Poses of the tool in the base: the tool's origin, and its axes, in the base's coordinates. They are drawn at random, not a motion.
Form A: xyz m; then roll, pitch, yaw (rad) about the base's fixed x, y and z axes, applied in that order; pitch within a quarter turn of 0, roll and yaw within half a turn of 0.
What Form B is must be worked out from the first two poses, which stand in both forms.
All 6 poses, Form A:
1: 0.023 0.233 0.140 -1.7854 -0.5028 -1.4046
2: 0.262 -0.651 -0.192 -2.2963 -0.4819 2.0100
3: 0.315 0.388 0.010 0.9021 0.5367 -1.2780
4: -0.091 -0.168 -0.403 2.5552 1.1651 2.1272
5: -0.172 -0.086 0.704 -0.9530 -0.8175 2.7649
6: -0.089 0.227 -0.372 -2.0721 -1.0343 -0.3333
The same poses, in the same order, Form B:
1: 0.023 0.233 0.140 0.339 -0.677 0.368 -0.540
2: 0.262 -0.651 -0.192 0.397 -0.392 -0.800 0.220
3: 0.315 0.388 0.010 0.628 0.480 -0.059 -0.610
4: -0.091 -0.168 -0.403 0.578 0.249 0.776 -0.045
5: -0.172 -0.086 0.704 0.332 0.268 -0.480 0.767
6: -0.089 0.227 -0.372 0.366 -0.779 -0.124 -0.493
